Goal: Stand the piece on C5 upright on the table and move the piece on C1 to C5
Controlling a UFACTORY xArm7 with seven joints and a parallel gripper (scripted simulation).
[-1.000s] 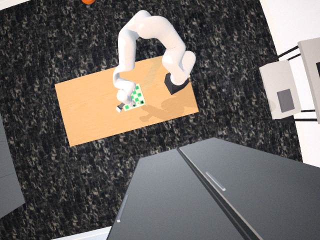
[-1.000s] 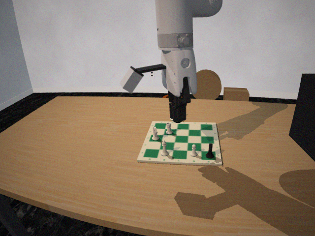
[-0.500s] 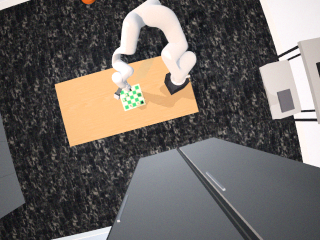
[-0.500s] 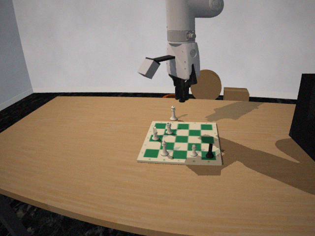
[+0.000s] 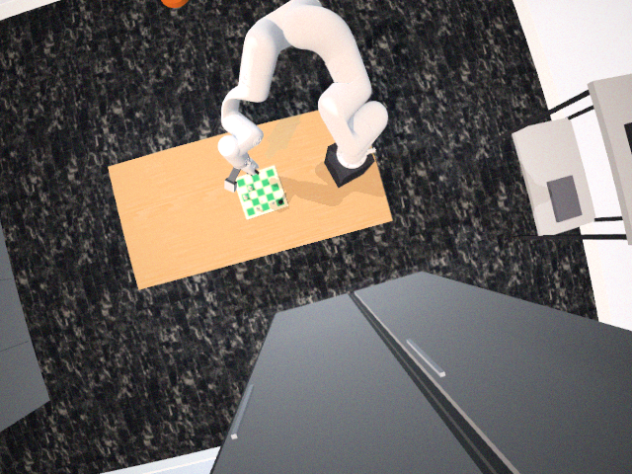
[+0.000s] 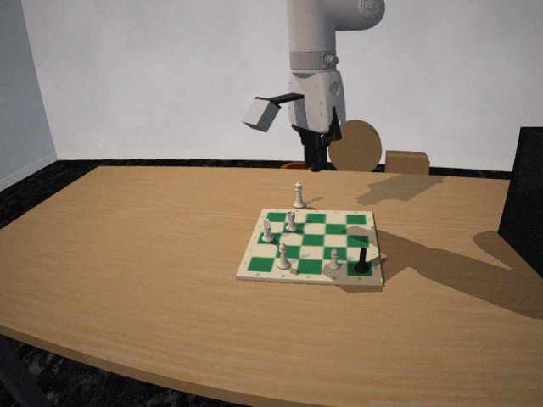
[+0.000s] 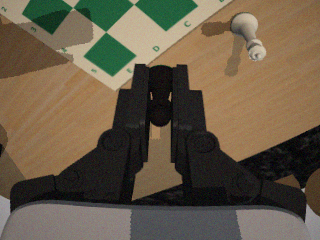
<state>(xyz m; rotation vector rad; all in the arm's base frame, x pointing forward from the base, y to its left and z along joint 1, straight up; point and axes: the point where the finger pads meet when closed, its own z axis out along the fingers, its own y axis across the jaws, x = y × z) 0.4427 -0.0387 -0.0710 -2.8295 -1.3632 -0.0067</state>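
Right now the chessboard is 130 mm below my hand, 70 mm to the left of it and 10 mm behind it. Round my hand: black pawn: 10 mm below; tall black piece: 150 mm to the left, 110 mm below, 100 mm behind; white pawn: 140 mm to the left, 110 mm below, 50 mm behind.
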